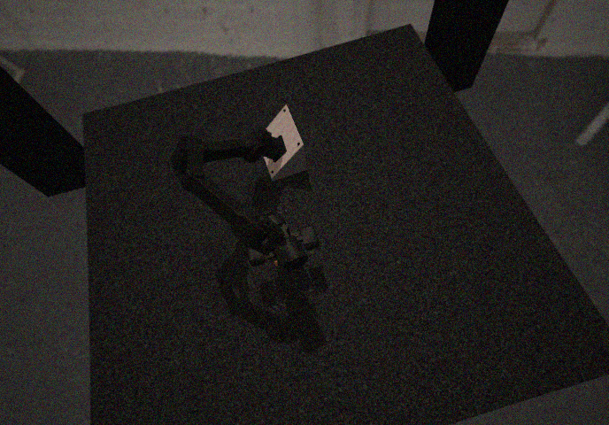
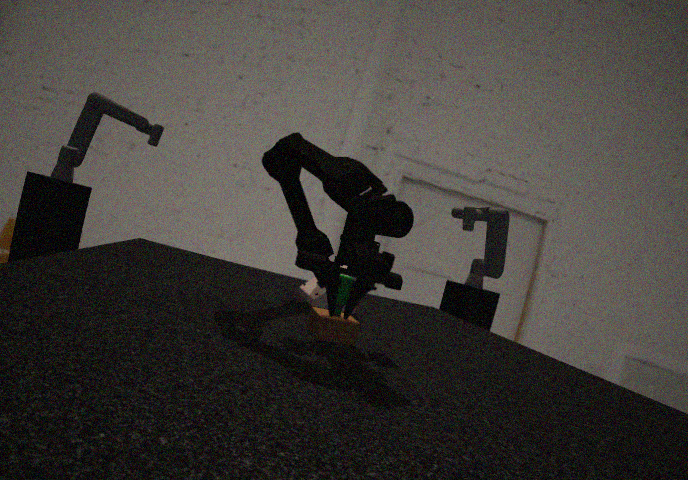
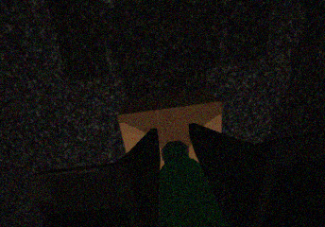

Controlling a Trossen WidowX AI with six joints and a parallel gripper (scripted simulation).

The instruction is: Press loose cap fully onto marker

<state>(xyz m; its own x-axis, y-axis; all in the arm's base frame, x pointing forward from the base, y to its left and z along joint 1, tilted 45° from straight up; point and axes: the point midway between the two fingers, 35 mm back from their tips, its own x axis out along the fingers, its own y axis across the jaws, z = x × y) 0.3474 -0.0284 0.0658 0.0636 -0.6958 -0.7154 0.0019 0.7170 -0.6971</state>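
My gripper tip is now 20 mm past the dark marker and 40 mm below it. Round my gripper tip: holder block: 20 mm behind, 20 mm below; green cap: 20 mm behind, 50 mm above.
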